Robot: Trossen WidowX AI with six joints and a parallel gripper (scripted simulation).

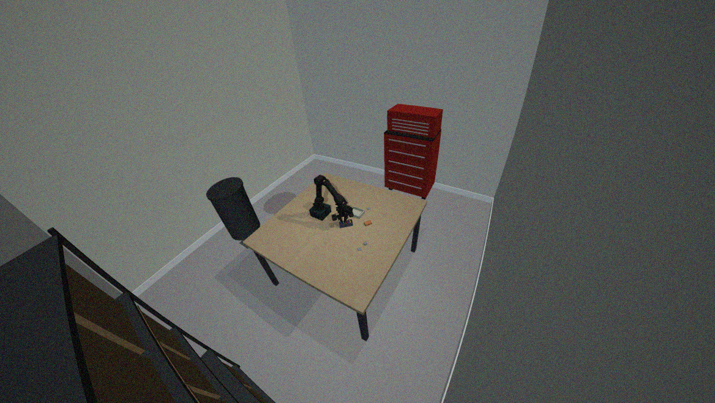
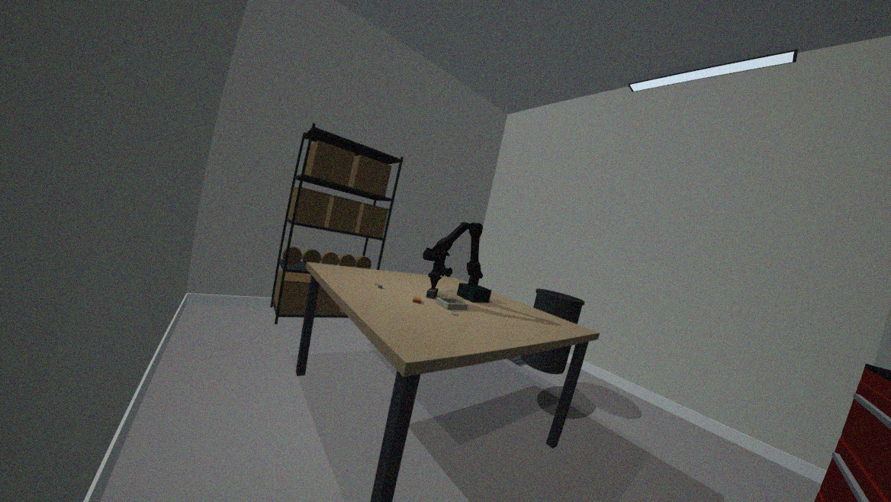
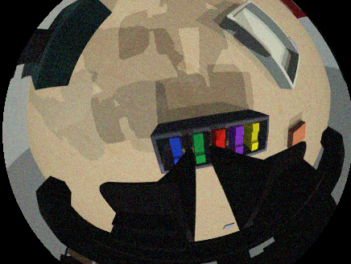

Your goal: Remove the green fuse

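The green fuse lies 2 cm below my gripper tip. Round my gripper tip: blue fuse (2 cm below, 2 cm behind, 1 cm to the right); then purple fuse (3 cm ahead, 2 cm to the left, 2 cm below); then red fuse (2 cm below, 2 cm ahead, 1 cm to the left).
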